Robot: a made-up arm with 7 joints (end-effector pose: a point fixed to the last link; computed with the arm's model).
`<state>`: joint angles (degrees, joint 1 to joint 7).
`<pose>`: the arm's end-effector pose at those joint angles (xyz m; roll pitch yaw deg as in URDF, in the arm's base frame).
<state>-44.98 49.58 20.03 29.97 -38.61 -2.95 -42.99</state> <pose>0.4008 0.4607 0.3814 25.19 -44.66 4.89</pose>
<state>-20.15 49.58 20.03 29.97 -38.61 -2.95 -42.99</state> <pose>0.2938 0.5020 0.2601 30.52 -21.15 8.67</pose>
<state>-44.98 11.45 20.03 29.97 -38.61 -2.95 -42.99</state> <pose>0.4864 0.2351 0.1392 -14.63 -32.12 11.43</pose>
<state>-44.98 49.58 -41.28 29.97 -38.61 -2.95 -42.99</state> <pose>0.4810 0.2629 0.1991 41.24 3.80 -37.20</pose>
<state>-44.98 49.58 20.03 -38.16 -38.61 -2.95 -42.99</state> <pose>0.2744 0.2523 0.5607 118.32 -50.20 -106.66</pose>
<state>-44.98 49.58 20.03 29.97 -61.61 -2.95 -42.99</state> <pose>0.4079 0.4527 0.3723 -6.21 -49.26 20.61</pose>
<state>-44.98 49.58 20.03 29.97 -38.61 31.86 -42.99</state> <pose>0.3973 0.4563 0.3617 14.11 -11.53 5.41</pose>
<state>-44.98 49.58 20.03 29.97 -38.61 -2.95 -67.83</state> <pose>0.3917 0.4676 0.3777 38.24 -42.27 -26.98</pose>
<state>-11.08 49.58 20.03 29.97 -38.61 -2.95 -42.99</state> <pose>0.2424 0.5144 0.2287 32.67 -12.65 10.47</pose>
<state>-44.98 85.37 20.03 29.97 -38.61 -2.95 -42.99</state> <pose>0.2481 0.4899 0.6630 71.33 -50.03 -12.19</pose>
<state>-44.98 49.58 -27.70 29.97 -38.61 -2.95 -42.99</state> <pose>0.4860 0.3009 0.2516 41.14 -7.56 -29.75</pose>
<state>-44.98 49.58 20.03 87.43 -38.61 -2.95 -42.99</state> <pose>0.2763 0.5190 0.1612 13.19 4.16 38.76</pose>
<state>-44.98 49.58 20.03 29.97 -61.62 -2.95 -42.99</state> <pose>0.4079 0.4527 0.3723 -6.22 -49.26 20.61</pose>
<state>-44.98 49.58 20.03 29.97 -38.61 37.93 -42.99</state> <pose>0.3956 0.4552 0.3587 12.36 -5.77 4.84</pose>
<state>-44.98 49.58 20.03 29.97 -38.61 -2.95 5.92</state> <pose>0.4221 0.4613 0.3906 4.24 -34.73 63.75</pose>
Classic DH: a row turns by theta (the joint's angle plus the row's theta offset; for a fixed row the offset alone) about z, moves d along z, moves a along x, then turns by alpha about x. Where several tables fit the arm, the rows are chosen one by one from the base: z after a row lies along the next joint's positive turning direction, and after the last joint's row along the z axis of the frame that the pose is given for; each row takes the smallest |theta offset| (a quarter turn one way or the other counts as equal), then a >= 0, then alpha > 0; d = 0 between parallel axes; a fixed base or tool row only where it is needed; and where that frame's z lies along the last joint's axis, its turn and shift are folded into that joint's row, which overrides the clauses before.
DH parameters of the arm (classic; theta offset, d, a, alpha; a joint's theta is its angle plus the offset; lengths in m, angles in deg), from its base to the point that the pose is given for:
base (fixed): -4.07 0.4394 0.0262 -74.51
joint 1: -75.12 0.0243 -0.0343 -90
joint 2: 74 -0.0253 -0.038 90
joint 3: 90 -0.3199 0.0537 -90
joint 4: 90 0.054 0.0056 90
joint 5: 0 0.2343 0.0068 -90
joint 6: -90 0.051 0.0528 90
joint 7: -12.74 -0.053 0.0047 33.16
tool (fixed): 41.77 0.0505 0 0

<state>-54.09 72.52 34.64 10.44 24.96 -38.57 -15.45</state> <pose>0.2098 0.4089 0.6948 -176.43 -41.95 -81.22</pose>
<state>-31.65 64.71 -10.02 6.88 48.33 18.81 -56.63</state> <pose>0.3935 0.3271 0.4256 129.36 25.65 0.68</pose>
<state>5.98 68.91 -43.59 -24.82 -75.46 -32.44 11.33</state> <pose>0.1875 0.1966 0.1356 8.35 10.26 13.09</pose>
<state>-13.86 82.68 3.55 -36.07 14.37 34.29 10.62</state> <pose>0.3149 0.2251 0.5251 140.93 -39.60 -36.22</pose>
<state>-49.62 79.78 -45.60 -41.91 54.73 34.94 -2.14</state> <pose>0.3214 0.0988 0.4660 169.05 -18.31 -67.06</pose>
